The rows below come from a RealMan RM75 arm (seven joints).
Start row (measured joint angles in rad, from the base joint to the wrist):
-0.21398 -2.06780 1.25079 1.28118 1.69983 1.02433 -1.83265
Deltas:
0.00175 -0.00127 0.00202 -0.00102 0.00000 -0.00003 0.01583
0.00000 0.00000 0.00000 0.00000 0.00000 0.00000 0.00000
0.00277 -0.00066 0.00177 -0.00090 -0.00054 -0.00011 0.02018
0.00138 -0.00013 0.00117 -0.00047 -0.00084 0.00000 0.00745
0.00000 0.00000 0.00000 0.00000 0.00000 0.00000 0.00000
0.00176 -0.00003 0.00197 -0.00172 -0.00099 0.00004 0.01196
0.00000 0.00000 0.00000 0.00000 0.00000 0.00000 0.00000
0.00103 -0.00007 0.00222 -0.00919 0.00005 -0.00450 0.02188
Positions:
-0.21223 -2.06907 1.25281 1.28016 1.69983 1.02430 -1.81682
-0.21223 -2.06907 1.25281 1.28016 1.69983 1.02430 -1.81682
-0.20946 -2.06973 1.25458 1.27926 1.69929 1.02419 -1.79664
-0.20808 -2.06986 1.25575 1.27879 1.69845 1.02419 -1.78919
-0.20808 -2.06986 1.25575 1.27879 1.69845 1.02419 -1.78919
-0.20632 -2.06989 1.25772 1.27707 1.69746 1.02423 -1.77723
-0.20632 -2.06989 1.25772 1.27707 1.69746 1.02423 -1.77723
-0.20529 -2.06996 1.25994 1.26788 1.69751 1.01973 -1.75535

